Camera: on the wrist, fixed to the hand. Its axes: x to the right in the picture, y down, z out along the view.
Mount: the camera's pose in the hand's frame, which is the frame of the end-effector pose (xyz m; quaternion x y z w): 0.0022 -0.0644 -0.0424 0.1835 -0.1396 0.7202 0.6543
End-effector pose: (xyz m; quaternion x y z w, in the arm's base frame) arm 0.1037 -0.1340 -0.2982 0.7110 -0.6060 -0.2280 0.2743
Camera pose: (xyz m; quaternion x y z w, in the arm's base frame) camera 0.1793 -0.1239 -0.3095 0.0473 -0.9887 0.0603 0.1286
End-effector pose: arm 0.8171 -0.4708 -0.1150 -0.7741 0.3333 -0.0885 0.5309
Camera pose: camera 0.8251 -0.4907 -0.0409 -0.1814 0.6852 0.3714 0.5997
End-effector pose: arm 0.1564 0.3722 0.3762 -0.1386 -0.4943 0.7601 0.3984
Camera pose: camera 0.2108 0.4135 0.4121 0.2675 0.1397 -0.8943 0.3303
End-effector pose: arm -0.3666 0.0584 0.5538 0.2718 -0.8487 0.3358 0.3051
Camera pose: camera -0.3109 0.0487 0.6063 0.3305 0.7320 -0.5572 0.2106
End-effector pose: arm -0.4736 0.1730 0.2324 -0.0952 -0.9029 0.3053 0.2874
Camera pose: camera -0.4507 0.1436 0.2999 0.6172 0.5063 -0.5857 0.1404
